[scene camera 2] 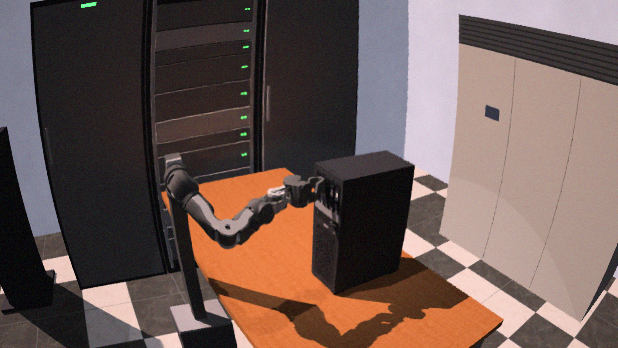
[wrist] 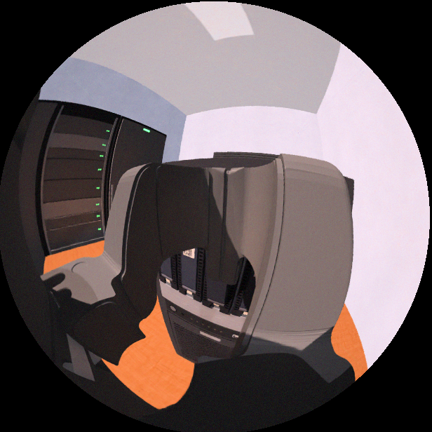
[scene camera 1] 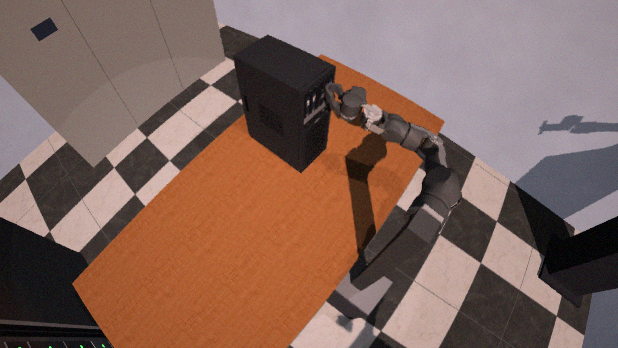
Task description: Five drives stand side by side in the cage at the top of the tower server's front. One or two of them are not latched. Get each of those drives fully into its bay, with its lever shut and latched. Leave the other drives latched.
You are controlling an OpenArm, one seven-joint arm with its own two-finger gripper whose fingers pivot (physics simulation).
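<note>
The black tower server stands upright on the orange table, with the drive cage at the top of its front. My gripper is shut, with no object visible between its fingers. Its fingertips are at the drive cage, close against or touching the front; the exact contact is hidden. Below the fingers in the wrist view, the lower parts of several dark drives show side by side. The fingers cover the upper parts and the middle of the cage, so I cannot tell how the middle drive's lever stands.
The orange table extends around the tower. A silver strip runs below the drives, above the mesh lower front. Server racks stand behind the table, and a beige cabinet stands beyond the tower.
</note>
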